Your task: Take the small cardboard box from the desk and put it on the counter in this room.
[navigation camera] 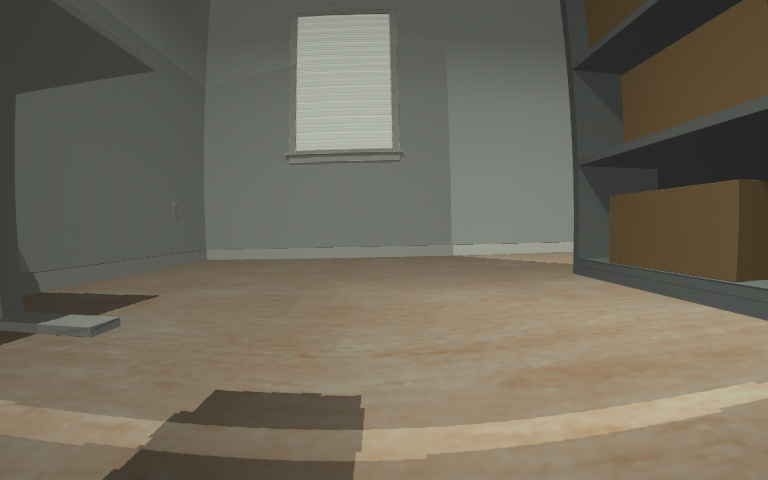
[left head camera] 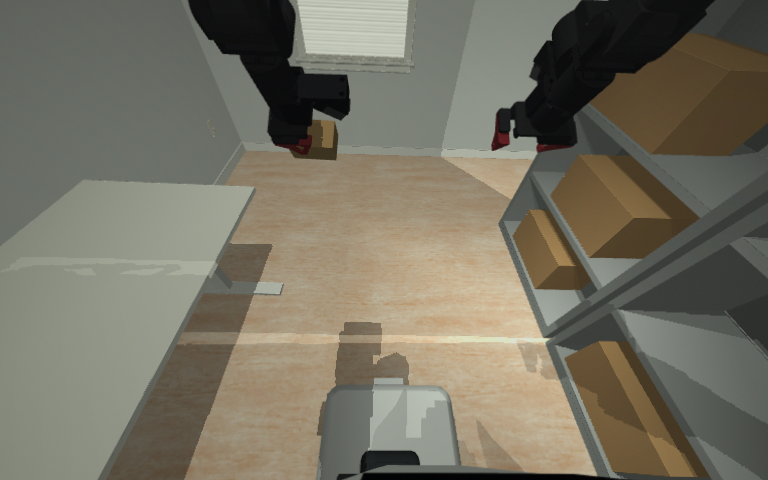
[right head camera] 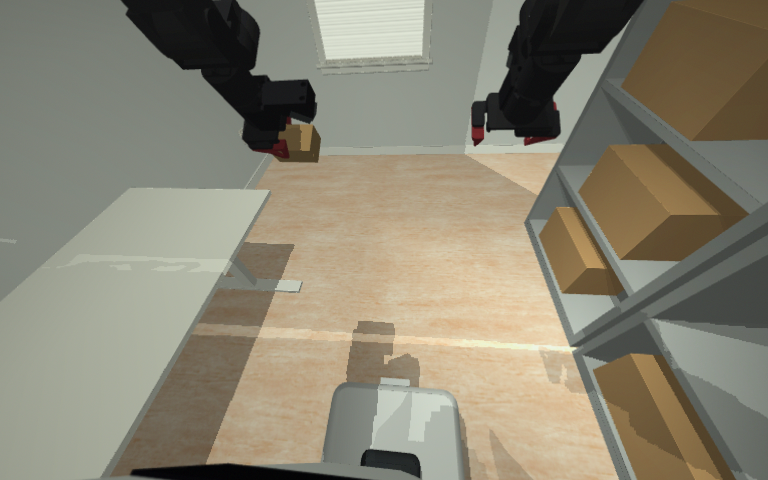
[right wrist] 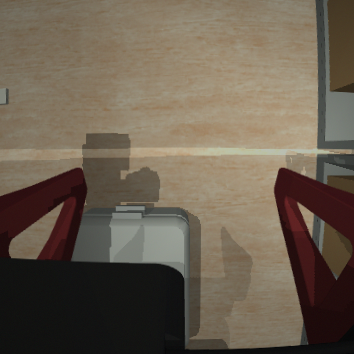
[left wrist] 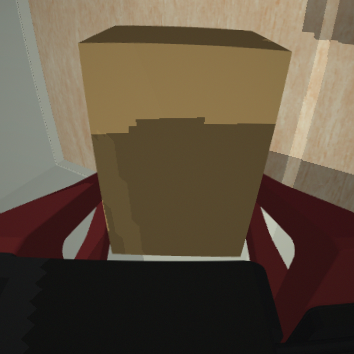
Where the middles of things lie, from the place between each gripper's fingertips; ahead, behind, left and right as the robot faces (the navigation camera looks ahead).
My right hand is 43 cm to the right of the small brown cardboard box (right head camera: 303, 141).
My left hand is 2 cm to the left of the small brown cardboard box.
